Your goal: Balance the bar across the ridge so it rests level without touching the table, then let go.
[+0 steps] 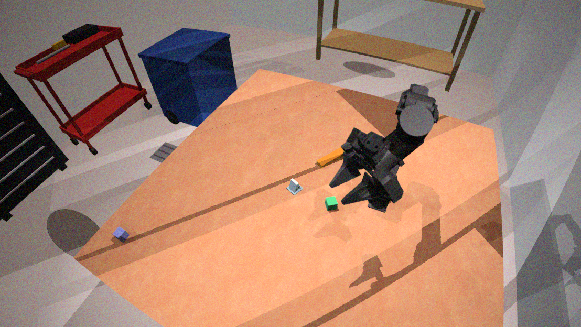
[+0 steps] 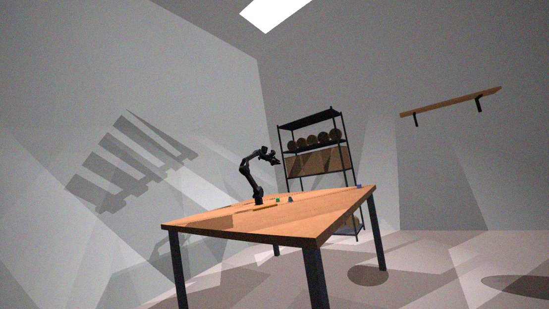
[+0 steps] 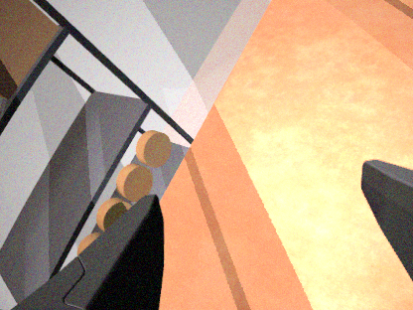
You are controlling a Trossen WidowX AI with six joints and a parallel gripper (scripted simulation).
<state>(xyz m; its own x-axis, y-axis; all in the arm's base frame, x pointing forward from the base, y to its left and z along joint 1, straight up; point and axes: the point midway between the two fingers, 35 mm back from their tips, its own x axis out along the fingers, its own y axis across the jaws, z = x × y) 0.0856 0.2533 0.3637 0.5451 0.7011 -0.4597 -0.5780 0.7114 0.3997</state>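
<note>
The yellow-orange bar lies 100 mm ahead of my gripper tip, 440 mm to the right of it and 340 mm below it. Round my gripper tip: green cube: 50 mm ahead, 200 mm to the right, 330 mm below; purple cube: 640 mm ahead, 220 mm to the left, 330 mm below.
</note>
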